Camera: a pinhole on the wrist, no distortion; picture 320 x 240 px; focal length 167.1 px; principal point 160.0 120.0 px. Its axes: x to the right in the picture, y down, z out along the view. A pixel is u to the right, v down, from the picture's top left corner.
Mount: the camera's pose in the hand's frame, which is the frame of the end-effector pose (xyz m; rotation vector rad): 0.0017 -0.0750 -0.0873 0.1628 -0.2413 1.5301
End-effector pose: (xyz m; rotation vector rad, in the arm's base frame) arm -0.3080 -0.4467 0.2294 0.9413 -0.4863 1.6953
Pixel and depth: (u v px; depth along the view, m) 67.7 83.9 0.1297
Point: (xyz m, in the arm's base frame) -0.1365 -0.3898 0.2342
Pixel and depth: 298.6 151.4 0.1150
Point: -0.2788 -0.4914 0.2376
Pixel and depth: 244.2 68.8 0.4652
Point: -0.1993 -0.6885 0.5894
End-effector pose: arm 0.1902 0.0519 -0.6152 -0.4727 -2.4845 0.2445
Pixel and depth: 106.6 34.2 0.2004
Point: 0.0115 -0.0952 -0.5905
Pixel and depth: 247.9 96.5 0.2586
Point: 0.0499 0.0394 -0.7587
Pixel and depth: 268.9 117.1 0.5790
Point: -0.0957 0.1405 -1.1195
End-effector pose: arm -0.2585 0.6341 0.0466 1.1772 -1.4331 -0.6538
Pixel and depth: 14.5 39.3 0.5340
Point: -0.3391 0.1300 -0.5358
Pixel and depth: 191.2 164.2 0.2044
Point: -0.3505 0.6345 -0.0837
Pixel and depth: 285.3 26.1 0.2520
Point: -0.4549 0.4796 0.0847
